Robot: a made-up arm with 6 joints.
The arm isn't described. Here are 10 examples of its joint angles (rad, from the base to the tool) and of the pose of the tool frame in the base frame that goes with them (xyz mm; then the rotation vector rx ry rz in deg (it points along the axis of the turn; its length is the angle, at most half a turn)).
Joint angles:
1: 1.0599 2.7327 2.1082 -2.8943 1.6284 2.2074
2: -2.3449 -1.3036 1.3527 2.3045 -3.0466 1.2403
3: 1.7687 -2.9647 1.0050 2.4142 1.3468 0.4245
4: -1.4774 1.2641 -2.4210 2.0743 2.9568 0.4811
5: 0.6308 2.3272 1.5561 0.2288 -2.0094 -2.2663
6: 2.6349 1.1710 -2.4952 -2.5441 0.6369 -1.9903
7: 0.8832 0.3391 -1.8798 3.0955 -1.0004 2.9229
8: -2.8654 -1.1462 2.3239 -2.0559 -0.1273 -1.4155
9: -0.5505 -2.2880 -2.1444 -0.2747 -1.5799 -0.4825
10: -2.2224 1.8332 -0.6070 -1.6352 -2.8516 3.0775
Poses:
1: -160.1 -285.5 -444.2 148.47 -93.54 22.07
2: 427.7 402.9 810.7 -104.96 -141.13 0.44
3: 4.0 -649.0 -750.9 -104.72 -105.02 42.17
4: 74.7 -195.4 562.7 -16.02 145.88 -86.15
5: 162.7 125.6 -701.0 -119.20 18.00 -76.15
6: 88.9 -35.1 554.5 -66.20 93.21 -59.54
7: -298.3 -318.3 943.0 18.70 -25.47 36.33
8: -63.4 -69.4 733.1 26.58 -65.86 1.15
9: 129.4 4.4 -248.7 -15.72 16.61 -56.16
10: -570.9 -869.5 184.9 51.85 113.82 75.53
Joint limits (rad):
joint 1: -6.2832..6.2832
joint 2: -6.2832..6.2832
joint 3: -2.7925..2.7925
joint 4: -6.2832..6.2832
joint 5: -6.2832..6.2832
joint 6: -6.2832..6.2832
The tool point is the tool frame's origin. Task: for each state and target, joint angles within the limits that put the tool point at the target. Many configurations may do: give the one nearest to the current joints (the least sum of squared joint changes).
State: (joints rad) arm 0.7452 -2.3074 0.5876 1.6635 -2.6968 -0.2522
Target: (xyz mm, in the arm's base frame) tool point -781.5 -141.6 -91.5
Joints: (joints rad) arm 0.1699 -2.4683 1.3620 1.7394 -2.8340 -0.2522
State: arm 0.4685 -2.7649 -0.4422 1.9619 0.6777 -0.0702
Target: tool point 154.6 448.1 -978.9
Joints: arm 0.9826 -3.2161 -0.5247 1.9339 0.7278 -0.0702
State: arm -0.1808 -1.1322 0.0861 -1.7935 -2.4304 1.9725
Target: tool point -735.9 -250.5 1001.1
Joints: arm 0.4848 -0.8539 0.1576 -1.8289 -2.4304 1.9725
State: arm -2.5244 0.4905 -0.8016 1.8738 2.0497 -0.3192
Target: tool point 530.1 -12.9 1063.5
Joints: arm -2.8683 -0.0455 -1.0154 1.8927 1.9596 -0.3192
